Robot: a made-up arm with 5 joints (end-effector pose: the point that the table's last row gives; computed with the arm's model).
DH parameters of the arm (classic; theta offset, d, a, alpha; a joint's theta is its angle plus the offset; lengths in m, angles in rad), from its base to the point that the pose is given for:
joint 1: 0 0.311 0 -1.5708
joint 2: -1.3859 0 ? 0
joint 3: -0.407 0 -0.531 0
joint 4: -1.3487 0 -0.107 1.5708
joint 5: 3.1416 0.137 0 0
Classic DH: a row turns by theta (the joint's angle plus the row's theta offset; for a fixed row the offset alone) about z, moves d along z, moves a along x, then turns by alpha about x.
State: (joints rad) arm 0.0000 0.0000 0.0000 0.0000 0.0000
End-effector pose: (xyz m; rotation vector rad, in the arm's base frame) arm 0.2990 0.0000 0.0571 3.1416 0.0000 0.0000
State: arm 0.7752 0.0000 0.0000 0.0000 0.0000
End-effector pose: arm 0.2136 0.2092 0.0571 2.9085 1.1874 0.0000
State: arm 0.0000 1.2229 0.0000 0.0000 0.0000
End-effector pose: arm -0.1368 0.0000 -0.0566 2.5724 0.0000 -1.8034
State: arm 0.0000 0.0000 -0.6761 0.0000 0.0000
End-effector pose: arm 0.6596 0.0000 0.3413 2.9638 0.0000 1.0419
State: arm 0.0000 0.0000 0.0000 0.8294 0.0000
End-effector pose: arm 0.1632 0.0000 0.0227 2.8753 0.0000 -1.2658
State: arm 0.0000 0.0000 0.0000 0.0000 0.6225
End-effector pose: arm 0.2990 0.0000 0.0571 2.9906 -0.9621 0.0000
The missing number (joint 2, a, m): 0.408
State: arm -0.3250 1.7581 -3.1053 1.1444 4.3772
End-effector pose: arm 0.9888 -0.3332 0.0492 2.0799 2.1012 0.1323
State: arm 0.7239 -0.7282 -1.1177 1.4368 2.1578
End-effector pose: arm 0.3060 0.2705 0.8304 -2.0617 1.7971 -0.0735
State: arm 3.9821 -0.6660 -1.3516 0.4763 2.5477
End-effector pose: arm -0.2454 -0.2741 1.1049 1.6119 1.4057 -2.0608
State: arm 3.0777 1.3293 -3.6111 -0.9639 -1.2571
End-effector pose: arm -0.6016 0.0385 0.8859 -0.0630 0.0927 -1.3197
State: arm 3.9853 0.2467 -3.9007 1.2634 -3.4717
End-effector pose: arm 0.1130 0.1270 1.2488 0.8373 0.5569 -2.4674
